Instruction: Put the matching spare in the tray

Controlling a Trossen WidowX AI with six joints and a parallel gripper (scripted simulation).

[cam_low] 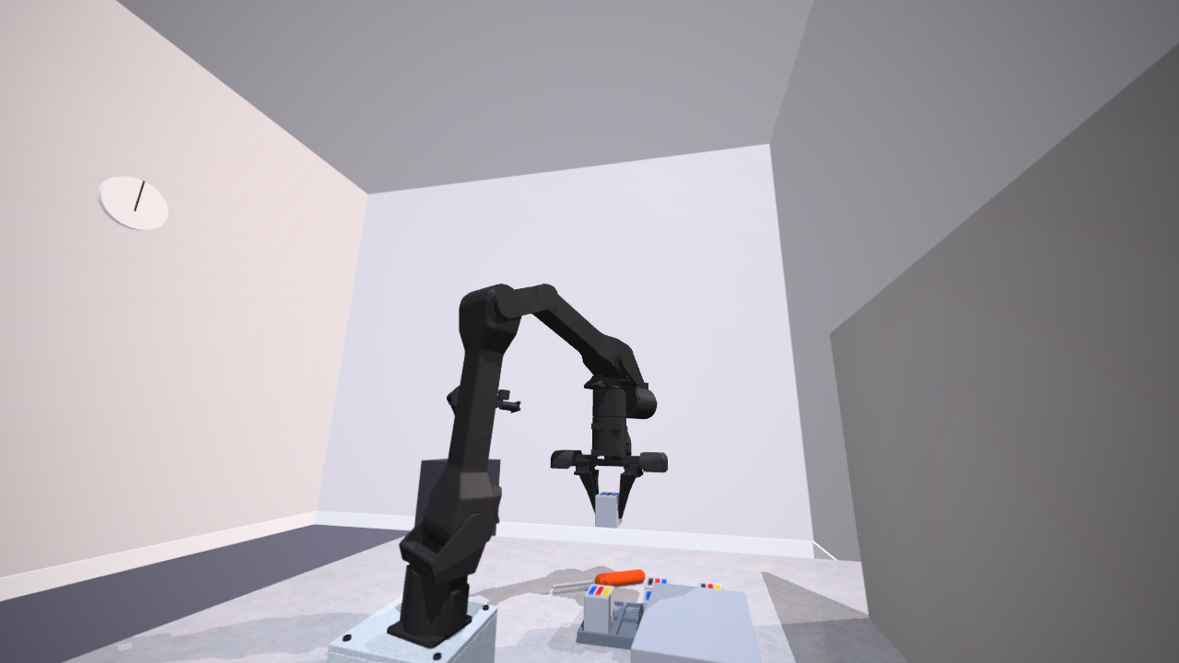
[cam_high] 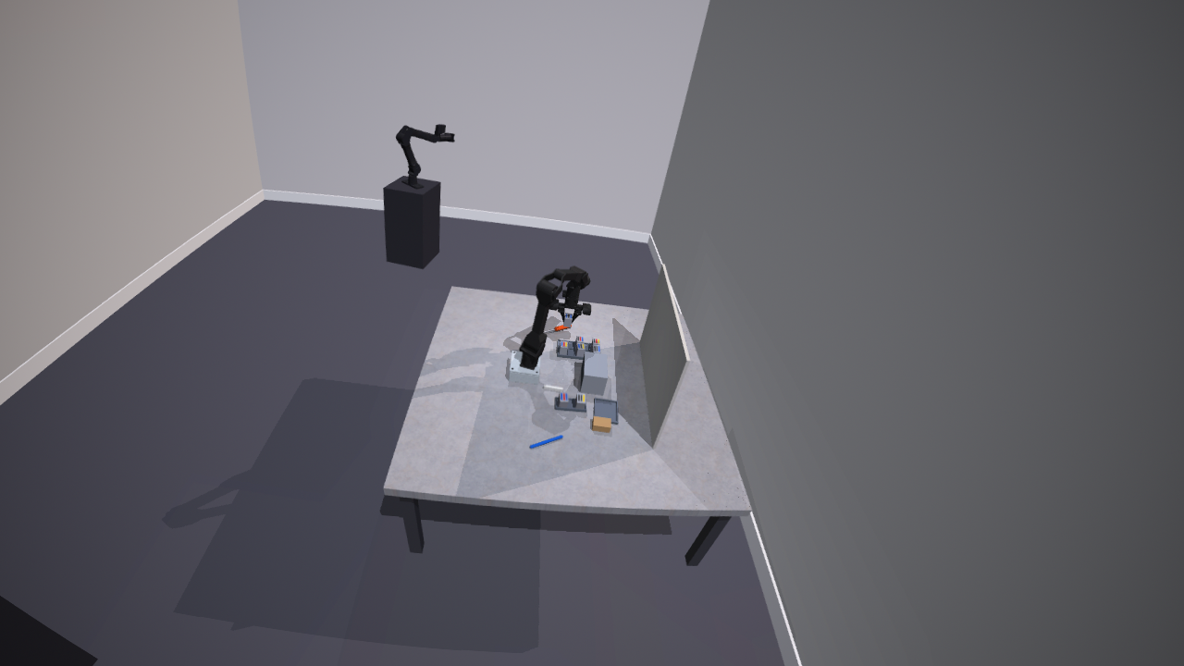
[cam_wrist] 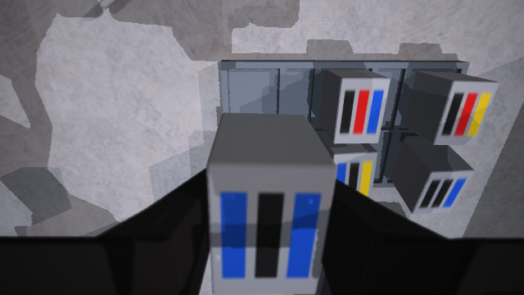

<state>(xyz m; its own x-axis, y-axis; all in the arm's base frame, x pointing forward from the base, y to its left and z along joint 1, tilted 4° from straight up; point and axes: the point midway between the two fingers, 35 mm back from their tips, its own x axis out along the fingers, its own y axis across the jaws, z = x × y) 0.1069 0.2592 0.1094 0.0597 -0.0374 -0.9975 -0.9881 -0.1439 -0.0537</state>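
The dark grey tray lies 25 cm ahead of my gripper tip, 37 cm to the right of it and 14 cm below it. Round my gripper tip: upright grey panel: 41 cm ahead, 18 cm to the right, 9 cm above; mounted unit: 17 cm ahead, 20 cm to the right, 9 cm below; spare: 1 cm ahead, 6 cm to the right, 10 cm below.
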